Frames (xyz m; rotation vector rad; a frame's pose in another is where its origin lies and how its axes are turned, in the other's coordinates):
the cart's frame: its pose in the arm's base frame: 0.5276 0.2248 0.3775 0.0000 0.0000 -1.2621
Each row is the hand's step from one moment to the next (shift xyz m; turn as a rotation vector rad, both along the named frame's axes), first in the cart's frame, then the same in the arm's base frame.
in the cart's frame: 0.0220 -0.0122 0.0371 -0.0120 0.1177 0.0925
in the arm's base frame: -0.0049 -0.0247 0.0371 0.1085 0.0472 0.0925
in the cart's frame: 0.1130 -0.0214 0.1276 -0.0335 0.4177 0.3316
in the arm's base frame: 0.0139 -0.1142 0.1276 0.3878 0.1588 0.3316
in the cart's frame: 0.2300 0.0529 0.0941 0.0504 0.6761 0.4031
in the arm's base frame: 0.1203 -0.2031 0.0941 0.6595 0.1574 0.4031
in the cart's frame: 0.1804 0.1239 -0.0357 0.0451 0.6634 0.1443
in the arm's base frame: 0.1729 -0.1342 -0.0357 0.6457 0.1586 0.1443
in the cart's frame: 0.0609 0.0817 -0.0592 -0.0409 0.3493 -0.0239
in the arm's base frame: 0.0963 -0.0332 -0.0592 0.3204 0.1451 -0.0239
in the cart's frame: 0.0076 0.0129 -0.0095 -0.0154 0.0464 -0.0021
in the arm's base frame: 0.0146 -0.0033 -0.0095 0.0395 0.0288 -0.0021
